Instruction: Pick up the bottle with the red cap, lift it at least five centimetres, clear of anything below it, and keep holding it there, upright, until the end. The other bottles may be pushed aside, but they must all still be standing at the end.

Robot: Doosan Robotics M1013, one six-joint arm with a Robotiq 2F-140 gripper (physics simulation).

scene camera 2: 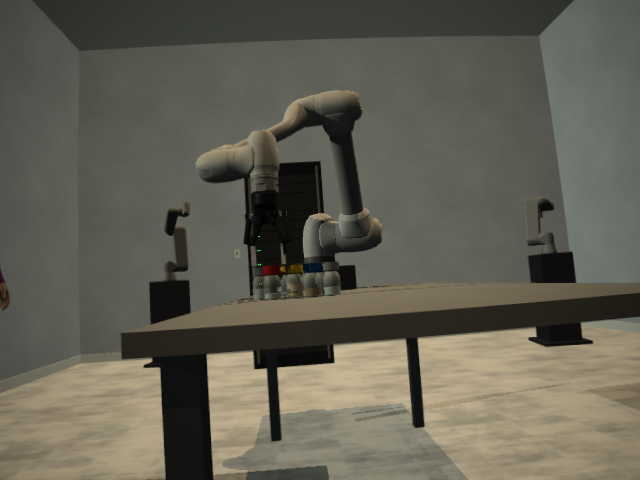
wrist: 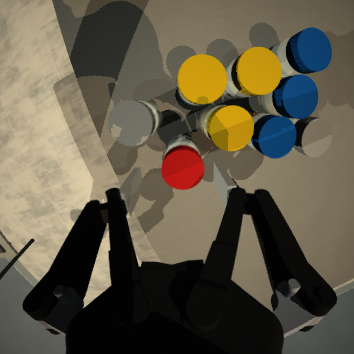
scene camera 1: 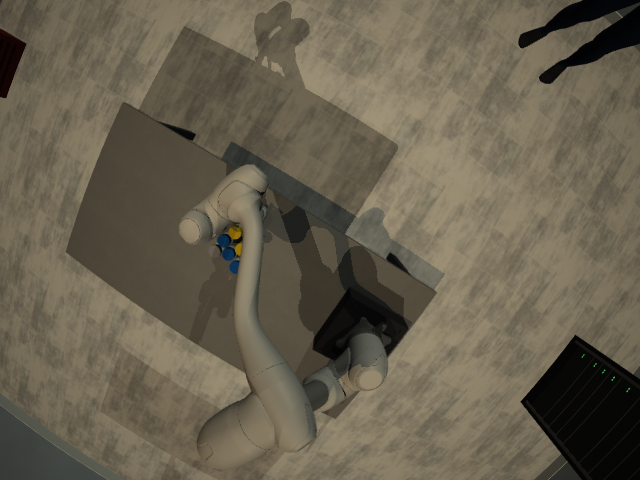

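The red-capped bottle stands upright on the table at the near edge of the bottle group; it does not show in scene camera 1. My gripper is open and empty, pointing down. Its fingertips are above the red cap, with a gap below them in scene camera 2. In the wrist view the pads appear on either side of the cap. A grey-capped bottle stands to the left. A yellow-capped bottle stands close at the right, and another yellow-capped bottle is behind.
Farther right in the wrist view stand a third yellow-capped bottle, several blue-capped ones, such as one blue-capped bottle, and a pale-capped bottle. All appear upright. The table has its edge at the wrist view's left.
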